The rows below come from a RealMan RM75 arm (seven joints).
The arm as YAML. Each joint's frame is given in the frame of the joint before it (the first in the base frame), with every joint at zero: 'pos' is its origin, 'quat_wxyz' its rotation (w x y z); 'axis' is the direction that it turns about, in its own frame. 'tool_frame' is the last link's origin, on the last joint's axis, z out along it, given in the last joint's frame.
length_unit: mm
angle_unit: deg
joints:
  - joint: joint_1
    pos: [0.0, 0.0, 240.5]
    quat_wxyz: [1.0, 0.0, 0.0, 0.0]
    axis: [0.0, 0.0, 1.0]
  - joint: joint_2
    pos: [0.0, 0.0, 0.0]
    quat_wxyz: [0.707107, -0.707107, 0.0, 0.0]
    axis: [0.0, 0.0, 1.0]
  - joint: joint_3
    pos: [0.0, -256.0, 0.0]
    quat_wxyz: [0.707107, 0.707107, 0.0, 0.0]
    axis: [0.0, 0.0, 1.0]
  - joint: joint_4
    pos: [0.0, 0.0, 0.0]
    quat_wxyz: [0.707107, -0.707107, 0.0, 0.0]
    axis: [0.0, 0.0, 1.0]
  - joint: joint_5
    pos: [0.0, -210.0, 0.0]
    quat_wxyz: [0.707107, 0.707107, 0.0, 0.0]
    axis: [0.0, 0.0, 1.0]
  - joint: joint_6
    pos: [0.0, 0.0, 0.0]
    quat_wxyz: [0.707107, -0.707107, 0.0, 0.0]
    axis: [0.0, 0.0, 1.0]
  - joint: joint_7
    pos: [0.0, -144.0, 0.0]
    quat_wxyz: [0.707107, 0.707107, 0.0, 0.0]
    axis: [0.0, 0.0, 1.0]
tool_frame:
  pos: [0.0, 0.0, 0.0]
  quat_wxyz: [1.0, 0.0, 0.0, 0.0]
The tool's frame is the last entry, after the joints.
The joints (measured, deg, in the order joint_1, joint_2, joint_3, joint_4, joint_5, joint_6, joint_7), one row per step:
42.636, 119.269, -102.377, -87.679, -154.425, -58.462, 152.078
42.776, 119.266, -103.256, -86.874, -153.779, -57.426, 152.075
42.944, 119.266, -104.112, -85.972, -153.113, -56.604, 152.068
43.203, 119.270, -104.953, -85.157, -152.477, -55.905, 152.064
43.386, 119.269, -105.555, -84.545, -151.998, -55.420, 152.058
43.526, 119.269, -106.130, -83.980, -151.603, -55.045, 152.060
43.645, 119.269, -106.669, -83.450, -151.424, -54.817, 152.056
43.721, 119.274, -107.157, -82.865, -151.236, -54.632, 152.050
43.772, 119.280, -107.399, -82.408, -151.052, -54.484, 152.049
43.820, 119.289, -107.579, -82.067, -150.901, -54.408, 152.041
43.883, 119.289, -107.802, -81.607, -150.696, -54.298, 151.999
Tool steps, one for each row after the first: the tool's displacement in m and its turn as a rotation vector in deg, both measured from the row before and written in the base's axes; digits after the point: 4 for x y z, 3 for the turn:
-0.0003, -0.0012, -0.0052, -0.689, 0.224, 0.323
0.0005, -0.0013, -0.0054, -0.796, 0.054, 0.119
-0.0001, -0.0015, -0.0052, -0.796, 0.001, 0.197
0.0002, -0.0011, -0.0037, -0.586, -0.018, 0.093
0.0006, -0.0011, -0.0035, -0.548, -0.109, 0.028
0.0012, -0.0009, -0.0031, -0.434, -0.324, 0.007
0.0018, -0.0007, -0.0030, -0.435, -0.348, -0.132
0.0014, -0.0002, -0.0019, -0.273, -0.159, -0.194
0.0010, -0.0002, -0.0014, -0.230, -0.135, -0.151
0.0015, -0.0002, -0.0018, -0.287, -0.191, -0.187

